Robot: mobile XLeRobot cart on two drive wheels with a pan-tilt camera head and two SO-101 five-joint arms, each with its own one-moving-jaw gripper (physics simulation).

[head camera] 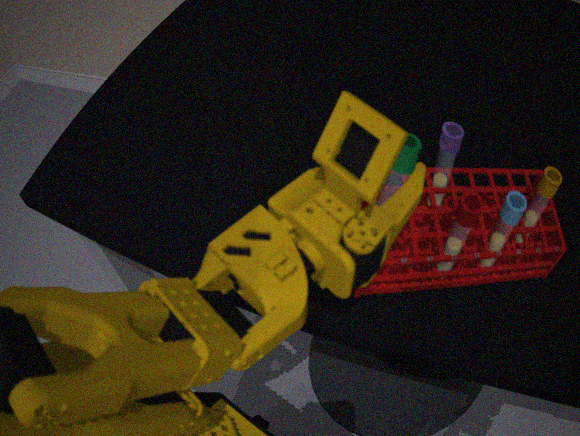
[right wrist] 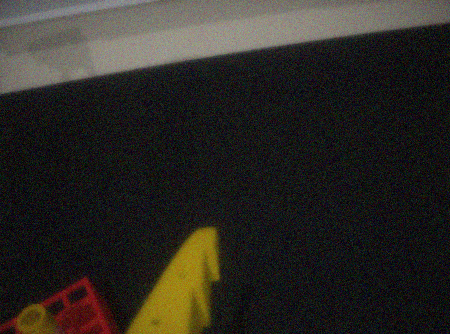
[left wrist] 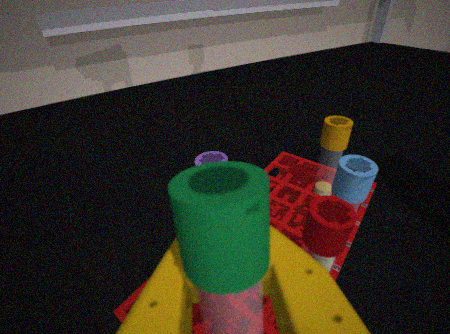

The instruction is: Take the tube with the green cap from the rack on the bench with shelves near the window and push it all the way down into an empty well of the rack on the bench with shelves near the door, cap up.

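Places are measured from the left arm's base along level axes (x right, y ahead, z up), in millimetres.
Where they show: left hand at its tool point: [head camera: 404, 157] [left wrist: 205, 237]; right hand at its tool point: [right wrist: 217, 246].
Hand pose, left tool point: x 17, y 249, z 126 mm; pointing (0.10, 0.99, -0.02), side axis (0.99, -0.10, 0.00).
Note:
After its pixels a point has its place.
My left gripper [head camera: 402, 180] @[x 17, y 249, z 126 mm] [left wrist: 227, 245] @[x 17, y 249, z 126 mm] is shut on the green-capped tube [head camera: 410, 152] @[x 28, y 233, z 154 mm] [left wrist: 220, 230], with a jaw on each side just below the cap. The tube is cap up and close to upright in the left wrist view, over the left end of the red rack [head camera: 450, 283] @[x 82, y 262, z 1 mm] [left wrist: 284, 156] @[x 105, y 397, z 43 mm] [right wrist: 100, 307] @[x 129, y 379, z 40 mm] in the head camera. Its lower end is hidden by the gripper, so whether it is inside a well cannot be seen. My right gripper [right wrist: 212, 235] shows one notched jaw over the black bench and is fully open.
The rack holds a purple-capped tube [head camera: 451, 140] @[x 29, y 308, z 104 mm] [left wrist: 211, 159] @[x 25, y 316, z 107 mm] at its back, a red-capped tube [head camera: 470, 209] @[x 72, y 260, z 106 mm] [left wrist: 327, 227] @[x 64, y 259, z 106 mm], a blue-capped tube [head camera: 513, 210] @[x 101, y 284, z 106 mm] [left wrist: 355, 182] @[x 95, y 285, z 102 mm] and an orange-capped tube [head camera: 549, 184] @[x 118, y 333, z 104 mm] [left wrist: 336, 135] @[x 113, y 334, z 100 mm] [right wrist: 32, 317] @[x 119, y 342, z 107 mm]. A wall stands behind the black bench [head camera: 200, 125] @[x -224, y 256, z -13 mm].

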